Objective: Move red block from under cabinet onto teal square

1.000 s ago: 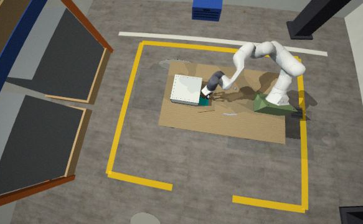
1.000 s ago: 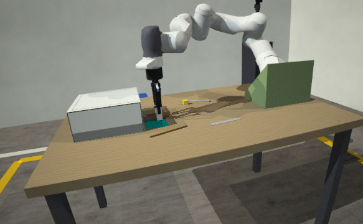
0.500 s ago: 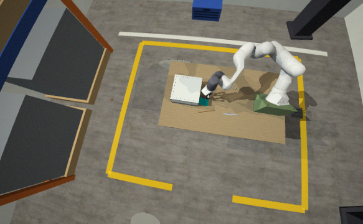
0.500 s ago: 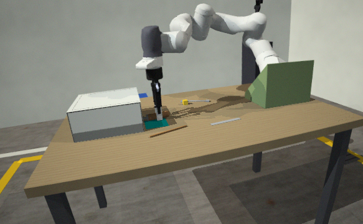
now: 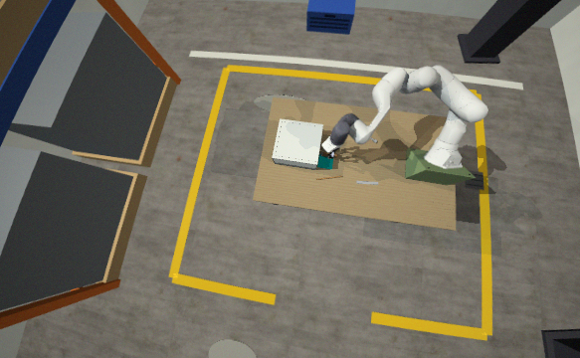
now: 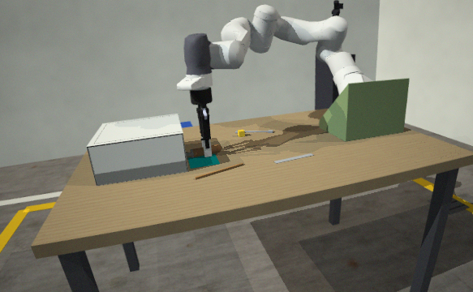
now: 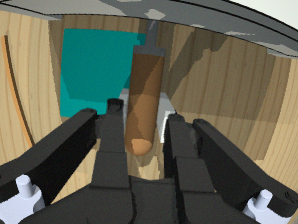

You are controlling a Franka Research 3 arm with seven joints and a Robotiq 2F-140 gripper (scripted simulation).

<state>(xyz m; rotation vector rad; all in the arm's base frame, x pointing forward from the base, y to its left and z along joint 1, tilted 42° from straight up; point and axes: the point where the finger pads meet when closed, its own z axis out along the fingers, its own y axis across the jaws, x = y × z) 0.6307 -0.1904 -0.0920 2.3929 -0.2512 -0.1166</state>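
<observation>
My hand is 40 mm to the right of the teal square, 40 mm above it and 30 mm short of it. Round my hand: thin wooden stick (160 mm to the left, 30 mm below, 10 mm ahead); then red block (220 mm ahead, 20 mm below); then hook tool (130 mm ahead, 20 mm to the left, 20 mm below).
</observation>
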